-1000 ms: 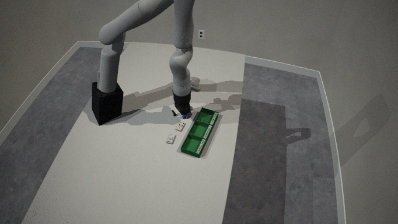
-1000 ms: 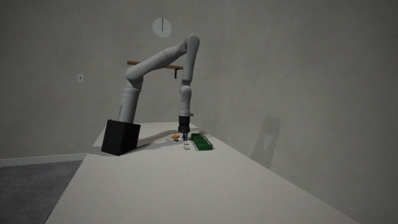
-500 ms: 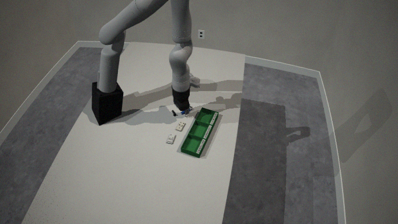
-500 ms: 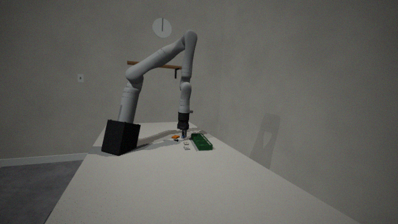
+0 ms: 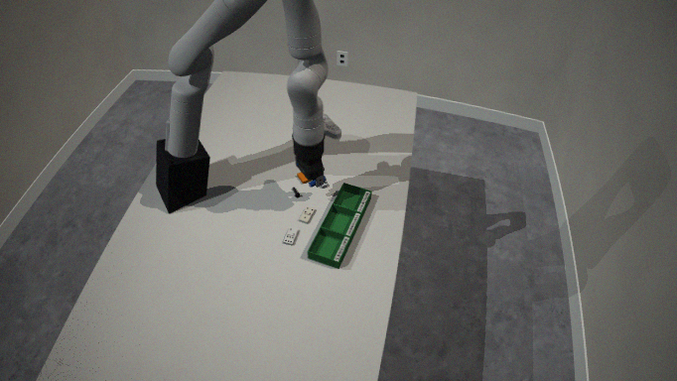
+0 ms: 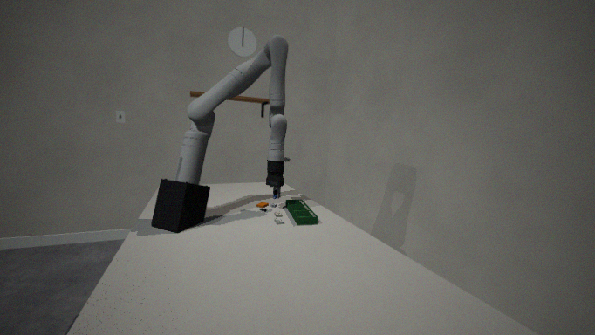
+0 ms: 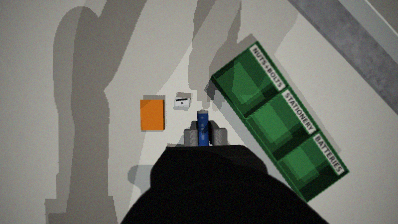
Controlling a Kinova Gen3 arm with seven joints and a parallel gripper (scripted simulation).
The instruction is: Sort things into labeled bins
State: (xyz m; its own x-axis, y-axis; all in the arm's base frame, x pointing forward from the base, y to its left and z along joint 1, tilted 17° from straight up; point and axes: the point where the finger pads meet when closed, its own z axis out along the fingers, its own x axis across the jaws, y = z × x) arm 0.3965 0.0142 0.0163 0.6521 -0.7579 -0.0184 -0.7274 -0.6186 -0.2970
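My hand is 7 cm to the right of the orange flat block, 7 cm above it and 4 cm past it. Round my hand: black bolt: 7 cm below, 6 cm behind; then grey piece: 7 cm below, 5 cm to the left; then blue battery: 1 cm below.
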